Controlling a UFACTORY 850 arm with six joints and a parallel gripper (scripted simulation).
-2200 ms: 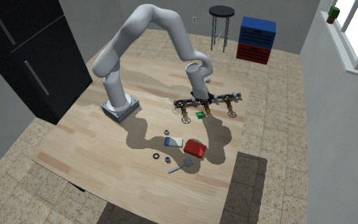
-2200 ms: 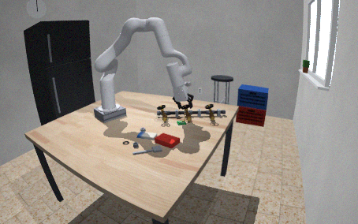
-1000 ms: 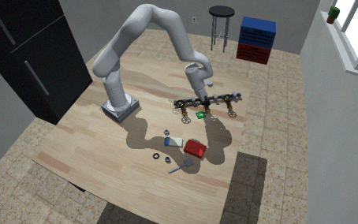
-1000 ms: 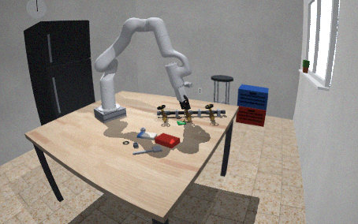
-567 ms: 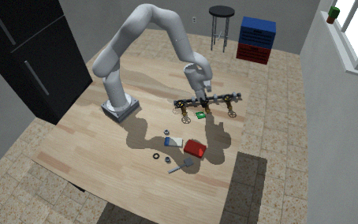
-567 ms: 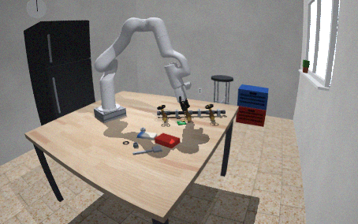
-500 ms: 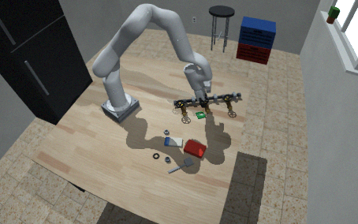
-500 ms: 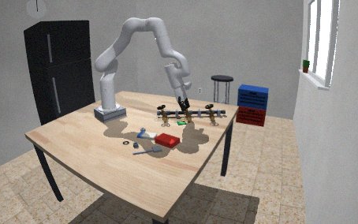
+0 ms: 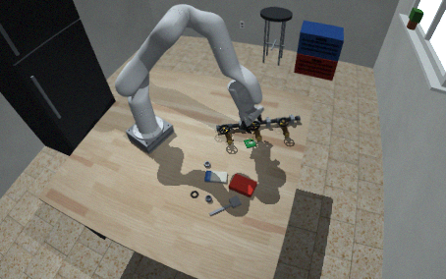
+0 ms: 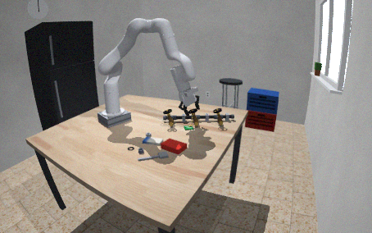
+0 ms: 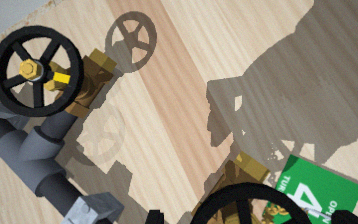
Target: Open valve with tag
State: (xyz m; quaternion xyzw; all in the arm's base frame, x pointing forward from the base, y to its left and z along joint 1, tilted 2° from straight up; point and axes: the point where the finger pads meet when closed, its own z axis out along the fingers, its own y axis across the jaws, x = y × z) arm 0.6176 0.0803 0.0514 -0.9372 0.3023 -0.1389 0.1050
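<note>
The green tag is 3 cm behind my hand, 5 cm to the right of it and 10 cm below it. The rest, counted from my hand: grey scraper 6 cm behind, 44 cm to the right, 10 cm below; red box 1 cm behind, 33 cm to the right, 9 cm below; white block 15 cm behind, 30 cm to the right, 10 cm below.
</note>
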